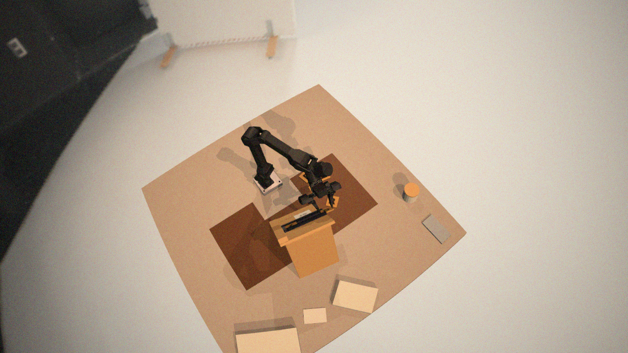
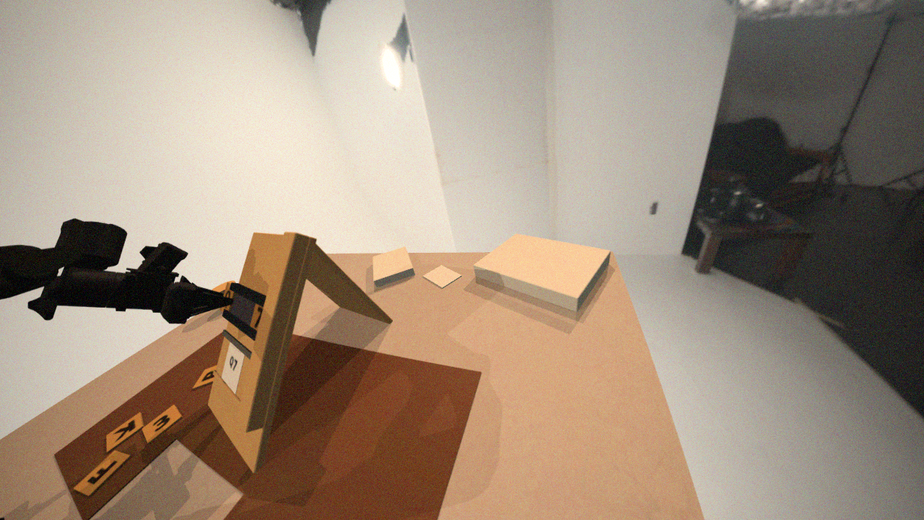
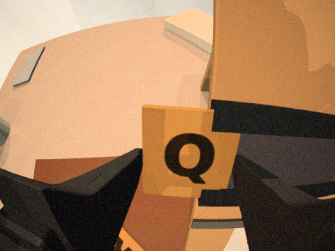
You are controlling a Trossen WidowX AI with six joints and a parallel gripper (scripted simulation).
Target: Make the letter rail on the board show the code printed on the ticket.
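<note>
Right now my gripper tip is 90 mm past the white ticket, 80 mm above it and 70 mm to the left of it. The rest, counted from my gripper tip: large box (610 mm to the right, 320 mm ahead, 140 mm below); small card (340 mm to the right, 300 mm ahead, 160 mm below); grey block (400 mm ahead, 380 mm to the left, 160 mm below).
</note>
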